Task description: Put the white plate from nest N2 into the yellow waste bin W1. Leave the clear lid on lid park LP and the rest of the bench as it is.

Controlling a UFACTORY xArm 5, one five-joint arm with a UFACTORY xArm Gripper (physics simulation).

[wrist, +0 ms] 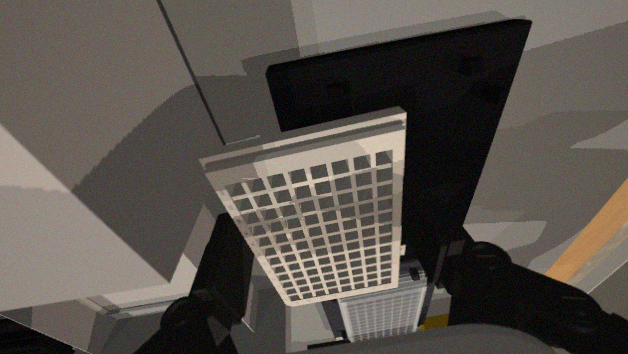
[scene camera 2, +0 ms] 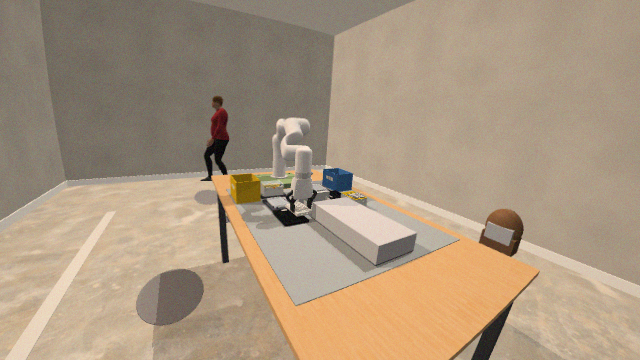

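Seen in the pictures: gripper, between the fingertips: (wrist: 320, 213) (scene camera 2: 300, 210); arm's base, origin of its link: (scene camera 2: 279, 176).
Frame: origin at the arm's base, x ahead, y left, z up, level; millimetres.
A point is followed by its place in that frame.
My gripper (scene camera 2: 301, 207) @[x 669, y -138, z 8 mm] (wrist: 320, 213) @[x 669, y -138, z 8 mm] is shut on the white gridded plate (scene camera 2: 301, 211) @[x 699, y -149, z 15 mm] (wrist: 300, 157) @[x 709, y -134, z 15 mm], with one dark finger along each long side; the fingertips are partly hidden. The plate is raised a little above the black nest (scene camera 2: 295, 220) @[x 716, y -186, z -17 mm] (wrist: 440, 150) @[x 677, y -214, z -18 mm] and stands off to one side of it in the wrist view. The yellow waste bin (scene camera 2: 245, 189) @[x 388, y -337, z 48 mm] stands at the left edge of the bench, behind the gripper. A clear gridded piece (wrist: 382, 315) @[x 492, y -182, z -4 mm] lies on another dark holder; I cannot tell if it is the lid.
A long pale box (scene camera 2: 365, 227) @[x 1013, y -34, z 54 mm] (wrist: 50, 225) @[x 727, y -82, z 54 mm] stands close beside the gripper. A blue bin (scene camera 2: 337, 180) @[x 383, y 266, z 50 mm] and a yellow-edged rack (scene camera 2: 356, 196) @[x 689, y 183, z 47 mm] are farther back on the right. A white box (scene camera 2: 272, 189) @[x 345, y -169, z 19 mm] stands beside the yellow bin. A person in red (scene camera 2: 219, 127) is beyond the table.
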